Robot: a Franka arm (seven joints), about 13 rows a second.
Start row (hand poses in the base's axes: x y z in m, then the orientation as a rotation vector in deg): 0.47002 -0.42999 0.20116 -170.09 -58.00 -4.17
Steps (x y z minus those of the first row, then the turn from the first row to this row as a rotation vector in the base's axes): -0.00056 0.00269 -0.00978 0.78 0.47 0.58; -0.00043 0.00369 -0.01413 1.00 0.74 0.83; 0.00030 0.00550 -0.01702 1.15 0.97 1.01; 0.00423 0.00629 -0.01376 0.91 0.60 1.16; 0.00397 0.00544 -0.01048 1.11 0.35 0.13; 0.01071 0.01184 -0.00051 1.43 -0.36 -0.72; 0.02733 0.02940 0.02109 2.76 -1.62 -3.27; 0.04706 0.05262 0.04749 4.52 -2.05 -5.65; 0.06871 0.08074 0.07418 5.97 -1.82 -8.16; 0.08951 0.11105 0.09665 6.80 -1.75 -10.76; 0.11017 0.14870 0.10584 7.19 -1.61 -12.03; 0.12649 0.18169 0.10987 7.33 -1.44 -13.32; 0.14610 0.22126 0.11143 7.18 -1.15 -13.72; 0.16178 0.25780 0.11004 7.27 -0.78 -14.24; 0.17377 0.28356 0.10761 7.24 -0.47 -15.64; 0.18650 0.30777 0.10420 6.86 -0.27 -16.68; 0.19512 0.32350 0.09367 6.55 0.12 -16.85; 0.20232 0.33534 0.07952 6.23 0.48 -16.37
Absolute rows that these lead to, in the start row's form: 0.46946 -0.42730 0.19138 -168.96 -58.54 -3.85; 0.46959 -0.42630 0.18703 -168.56 -58.80 -3.55; 0.47032 -0.42449 0.18414 -168.26 -58.98 -3.28; 0.47425 -0.42370 0.18740 -168.50 -59.33 -3.71; 0.47399 -0.42455 0.19068 -168.93 -57.78 -4.18; 0.48073 -0.41815 0.20065 -169.28 -56.49 -5.39; 0.49735 -0.40059 0.22225 -169.65 -52.42 -7.89; 0.51708 -0.37737 0.24865 -169.24 -48.41 -9.33; 0.53873 -0.34925 0.27534 -168.92 -44.27 -9.64; 0.55953 -0.31894 0.29781 -169.15 -40.22 -9.90; 0.58019 -0.28129 0.30700 -169.22 -38.23 -9.87; 0.59651 -0.24830 0.31103 -169.50 -36.29 -9.68; 0.61612 -0.20873 0.31259 -169.71 -35.71 -9.19; 0.63180 -0.17219 0.31120 -169.71 -34.90 -8.70; 0.64379 -0.14643 0.30877 -170.11 -32.82 -8.23; 0.65652 -0.12222 0.30536 -170.74 -31.35 -7.77; 0.66514 -0.10649 0.29483 -170.98 -31.14 -7.07; 0.67234 -0.09465 0.28068 -171.04 -31.90 -6.41
